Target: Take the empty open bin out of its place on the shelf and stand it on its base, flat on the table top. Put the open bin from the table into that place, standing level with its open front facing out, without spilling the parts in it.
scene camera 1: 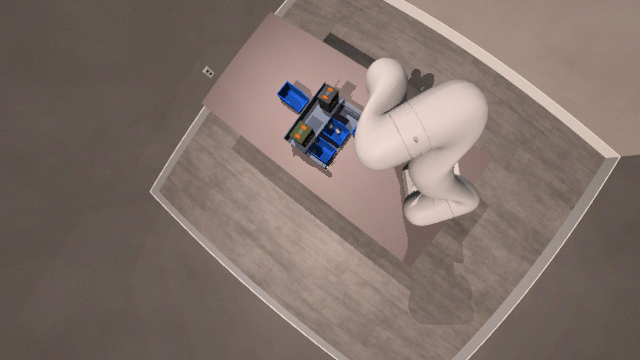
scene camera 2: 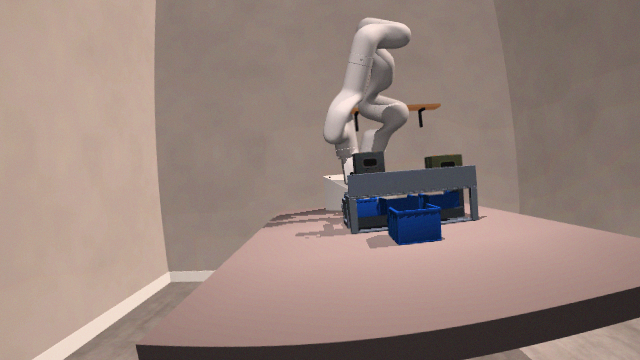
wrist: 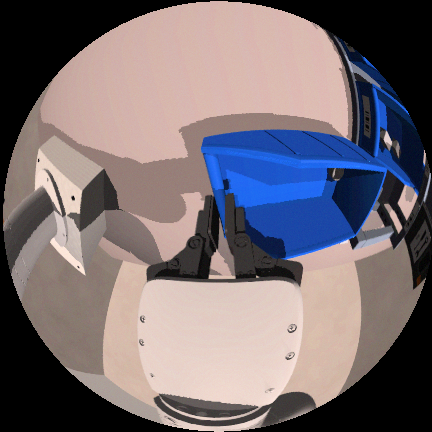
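Observation:
My gripper (wrist: 221, 204) is shut on the near wall of a blue open bin (wrist: 280, 192) in the wrist view. This bin has a small grey part (wrist: 336, 173) inside at its far end. A sliver of the bin (scene camera 1: 354, 131) shows beside the arm, in front of the shelf. Its shadow falls on the table. Whether its base touches anything is hidden. The empty blue bin (scene camera 1: 293, 97) (scene camera 2: 416, 226) stands upright on its base on the table top, behind the shelf (scene camera 2: 411, 181) (scene camera 1: 316, 117). The shelf's place nearest the arm's wrist shows partly, with no bin visible in it.
Two blue bins (scene camera 1: 335, 131) (scene camera 1: 322, 150) sit in the shelf's other lower places; the middle one holds parts. A dark box (scene camera 1: 328, 97) (scene camera 2: 369, 162) and an olive box (scene camera 1: 302, 133) (scene camera 2: 443, 161) stand on top. The arm's pale base (wrist: 70, 185) is left in the wrist view.

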